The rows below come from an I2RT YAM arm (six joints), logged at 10 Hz.
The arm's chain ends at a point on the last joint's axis. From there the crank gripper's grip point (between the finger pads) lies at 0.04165 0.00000 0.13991 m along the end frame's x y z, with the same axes.
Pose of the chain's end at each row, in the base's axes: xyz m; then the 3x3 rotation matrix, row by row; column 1 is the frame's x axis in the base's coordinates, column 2 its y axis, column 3 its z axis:
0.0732, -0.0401, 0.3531; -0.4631, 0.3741, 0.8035; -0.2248, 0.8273, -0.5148; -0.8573, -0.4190, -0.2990
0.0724, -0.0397, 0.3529; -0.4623, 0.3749, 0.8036; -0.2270, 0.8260, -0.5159; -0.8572, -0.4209, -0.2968
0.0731, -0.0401, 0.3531; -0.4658, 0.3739, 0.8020; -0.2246, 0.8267, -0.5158; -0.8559, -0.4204, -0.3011
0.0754, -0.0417, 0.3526; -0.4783, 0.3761, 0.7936; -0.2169, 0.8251, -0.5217; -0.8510, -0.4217, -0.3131
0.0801, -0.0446, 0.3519; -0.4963, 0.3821, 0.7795; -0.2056, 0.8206, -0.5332; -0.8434, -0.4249, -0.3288
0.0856, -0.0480, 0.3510; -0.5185, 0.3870, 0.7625; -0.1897, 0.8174, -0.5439; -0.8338, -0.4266, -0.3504
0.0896, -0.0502, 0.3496; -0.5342, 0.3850, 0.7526; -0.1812, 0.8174, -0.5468; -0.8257, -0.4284, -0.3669
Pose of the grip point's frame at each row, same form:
0.1663, -0.1215, 0.2756; -0.4631, 0.3741, 0.8035; -0.2248, 0.8273, -0.5148; -0.8573, -0.4190, -0.2990
0.1656, -0.1213, 0.2757; -0.4623, 0.3749, 0.8036; -0.2270, 0.8260, -0.5159; -0.8572, -0.4209, -0.2968
0.1659, -0.1216, 0.2753; -0.4658, 0.3739, 0.8020; -0.2246, 0.8267, -0.5158; -0.8559, -0.4204, -0.3011
0.1665, -0.1237, 0.2734; -0.4783, 0.3761, 0.7936; -0.2169, 0.8251, -0.5217; -0.8510, -0.4217, -0.3131
0.1685, -0.1278, 0.2708; -0.4963, 0.3821, 0.7795; -0.2056, 0.8206, -0.5332; -0.8434, -0.4249, -0.3288
0.1707, -0.1320, 0.2672; -0.5185, 0.3870, 0.7625; -0.1897, 0.8174, -0.5439; -0.8338, -0.4266, -0.3504
0.1726, -0.1342, 0.2639; -0.5342, 0.3850, 0.7526; -0.1812, 0.8174, -0.5468; -0.8257, -0.4284, -0.3669

